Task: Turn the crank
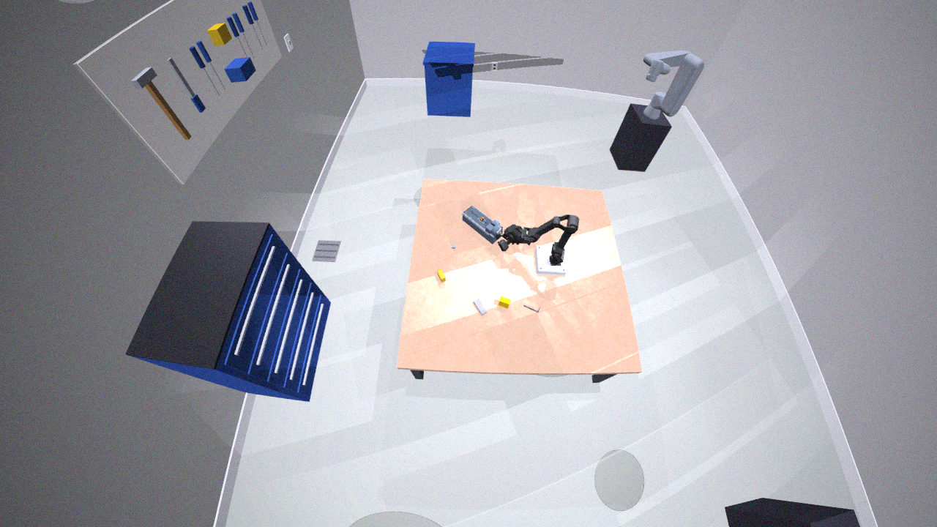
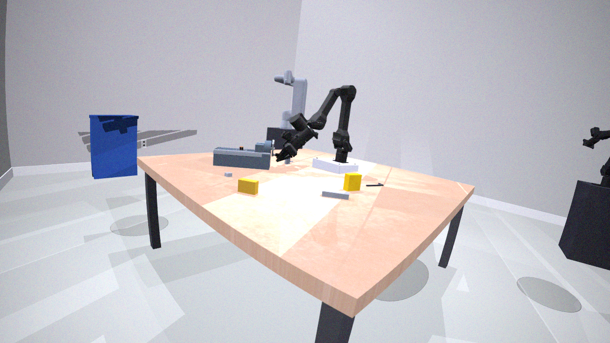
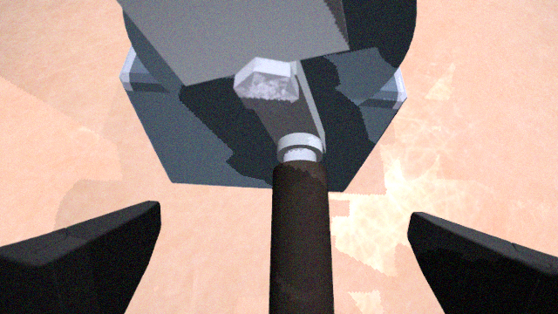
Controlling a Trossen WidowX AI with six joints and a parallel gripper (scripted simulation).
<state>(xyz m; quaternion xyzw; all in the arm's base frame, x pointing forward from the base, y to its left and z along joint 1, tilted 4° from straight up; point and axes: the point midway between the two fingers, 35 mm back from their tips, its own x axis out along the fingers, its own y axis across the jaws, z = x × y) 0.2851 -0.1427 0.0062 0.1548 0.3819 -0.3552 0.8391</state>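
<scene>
My gripper tip is 20 mm below the dark brown handle, 10 mm to the right of it and 10 mm past it. Also, from my gripper tip: red pointer: 120 mm ahead, 110 mm to the right, 40 mm above; crank: 30 mm above; grey cube: 300 mm ahead, 40 mm to the left, 30 mm below.
</scene>
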